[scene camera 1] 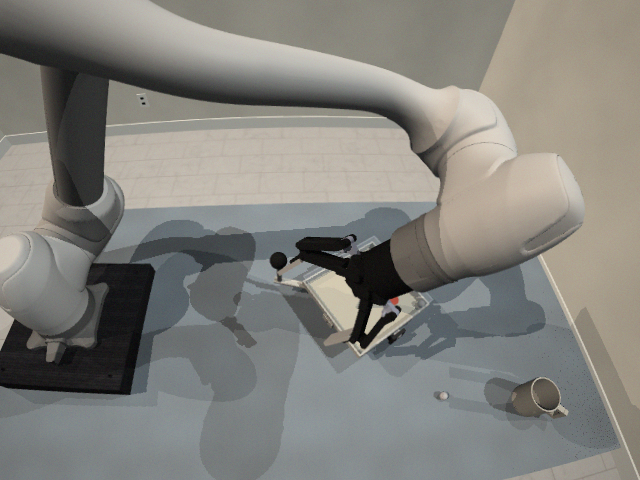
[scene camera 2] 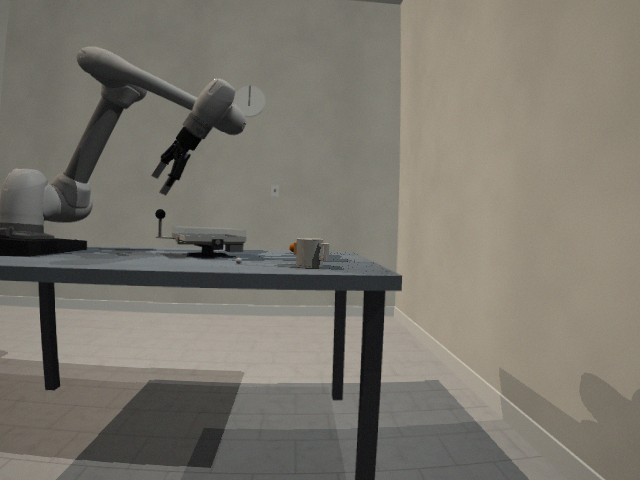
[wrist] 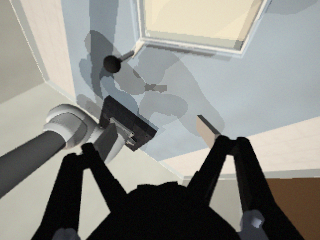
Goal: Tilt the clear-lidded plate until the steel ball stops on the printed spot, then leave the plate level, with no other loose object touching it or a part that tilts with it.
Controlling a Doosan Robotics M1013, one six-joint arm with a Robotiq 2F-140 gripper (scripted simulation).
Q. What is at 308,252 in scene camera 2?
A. A beige mug.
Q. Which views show the beige mug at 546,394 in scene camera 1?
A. Scene camera 1 and scene camera 2 only.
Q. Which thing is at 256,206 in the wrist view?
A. My gripper.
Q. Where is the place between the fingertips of my gripper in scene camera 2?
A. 158,184
